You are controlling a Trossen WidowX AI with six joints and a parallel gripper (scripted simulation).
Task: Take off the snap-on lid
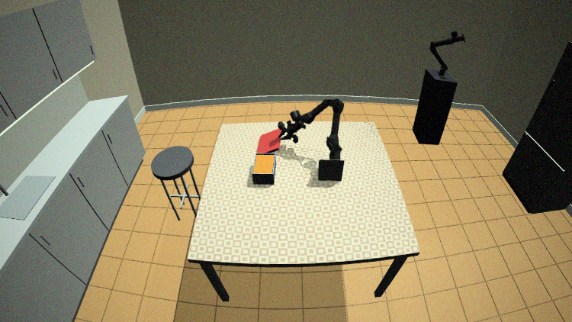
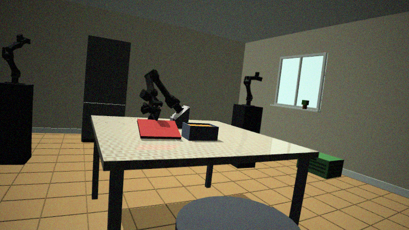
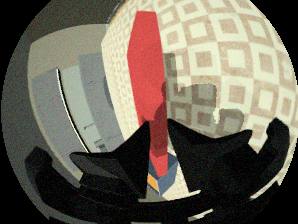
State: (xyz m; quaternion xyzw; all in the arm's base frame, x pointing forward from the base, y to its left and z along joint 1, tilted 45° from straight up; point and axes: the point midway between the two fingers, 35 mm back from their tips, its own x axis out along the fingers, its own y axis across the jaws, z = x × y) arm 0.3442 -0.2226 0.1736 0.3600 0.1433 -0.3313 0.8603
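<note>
Now: the flat red lid 70 mm ahead of my gripper tip and 30 mm below it. Round my gripper tip: blue-grey storage box (80 mm ahead, 270 mm to the left, 40 mm below).
</note>
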